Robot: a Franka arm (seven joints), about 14 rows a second.
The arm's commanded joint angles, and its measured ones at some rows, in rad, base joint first. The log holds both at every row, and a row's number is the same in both.
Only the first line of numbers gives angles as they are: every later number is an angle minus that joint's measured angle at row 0.
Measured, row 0:
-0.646, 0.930, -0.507, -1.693, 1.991, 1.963, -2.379
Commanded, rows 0 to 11:
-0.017, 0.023, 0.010, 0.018, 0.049, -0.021, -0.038
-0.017, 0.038, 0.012, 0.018, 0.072, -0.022, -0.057
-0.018, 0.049, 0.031, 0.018, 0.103, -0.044, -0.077
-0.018, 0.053, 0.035, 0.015, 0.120, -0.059, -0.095
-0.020, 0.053, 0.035, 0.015, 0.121, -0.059, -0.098
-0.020, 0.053, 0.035, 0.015, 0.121, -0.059, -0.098
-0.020, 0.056, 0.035, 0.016, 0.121, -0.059, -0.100
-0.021, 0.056, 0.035, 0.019, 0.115, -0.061, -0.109
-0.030, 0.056, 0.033, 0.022, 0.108, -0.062, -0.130
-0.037, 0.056, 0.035, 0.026, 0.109, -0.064, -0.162
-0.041, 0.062, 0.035, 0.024, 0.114, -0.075, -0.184
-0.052, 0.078, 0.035, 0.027, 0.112, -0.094, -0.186
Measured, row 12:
-0.019, 0.051, 0.027, 0.005, 0.105, -0.052, -0.148
